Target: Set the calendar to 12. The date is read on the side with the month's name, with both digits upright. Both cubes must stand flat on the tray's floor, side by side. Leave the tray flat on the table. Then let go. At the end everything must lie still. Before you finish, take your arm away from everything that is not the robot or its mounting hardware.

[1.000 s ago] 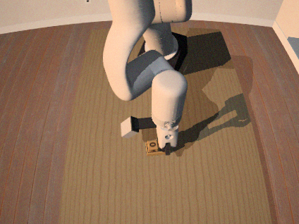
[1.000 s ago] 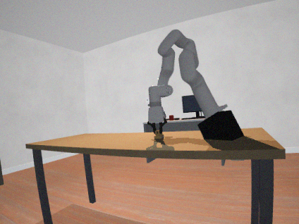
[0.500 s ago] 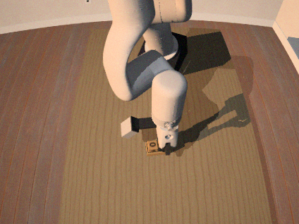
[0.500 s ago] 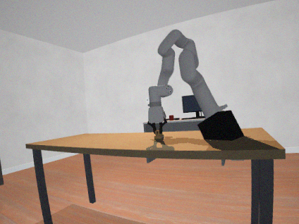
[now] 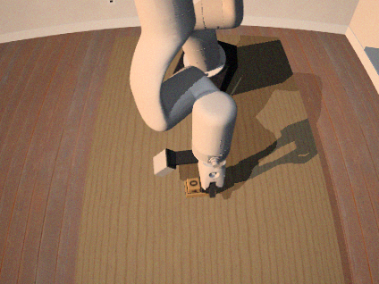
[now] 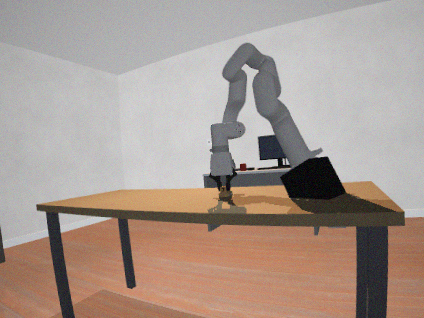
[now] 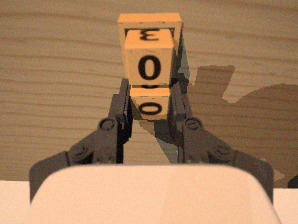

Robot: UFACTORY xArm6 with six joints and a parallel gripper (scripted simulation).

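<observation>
Right now my hand is 4 cm above the tray and 2 cm to the left of it. Round my hand: number cube 3 cm to the right, 2 cm below.
</observation>
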